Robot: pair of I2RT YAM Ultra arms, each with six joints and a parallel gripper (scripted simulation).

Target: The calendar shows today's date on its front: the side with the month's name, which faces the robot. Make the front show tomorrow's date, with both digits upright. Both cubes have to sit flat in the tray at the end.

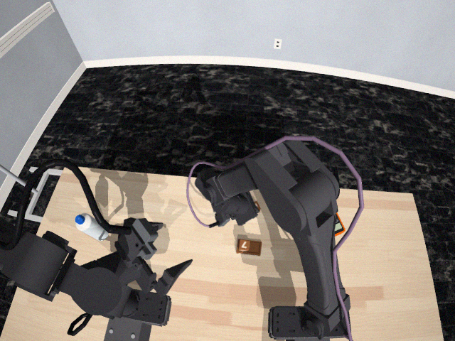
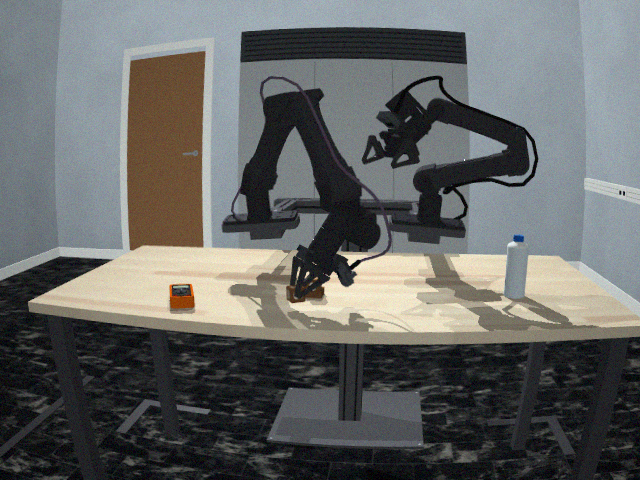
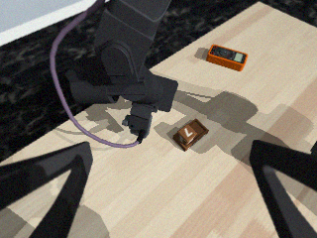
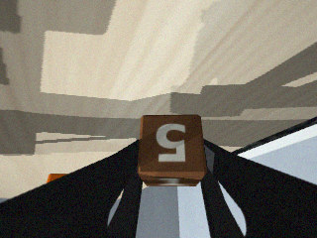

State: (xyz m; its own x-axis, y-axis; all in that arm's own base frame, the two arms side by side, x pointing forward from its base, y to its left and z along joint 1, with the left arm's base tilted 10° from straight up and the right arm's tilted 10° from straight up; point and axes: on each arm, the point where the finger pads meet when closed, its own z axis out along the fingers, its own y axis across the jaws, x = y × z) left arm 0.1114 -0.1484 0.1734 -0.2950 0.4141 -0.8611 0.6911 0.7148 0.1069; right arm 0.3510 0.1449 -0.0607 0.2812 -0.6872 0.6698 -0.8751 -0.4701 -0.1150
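Observation:
My right hand is right at the cube. From my right hand the other things lie so: brown tray 12 cm behind, 1 cm to the left, 3 cm below; orange multimeter 2 cm behind, 27 cm to the right, 3 cm below.

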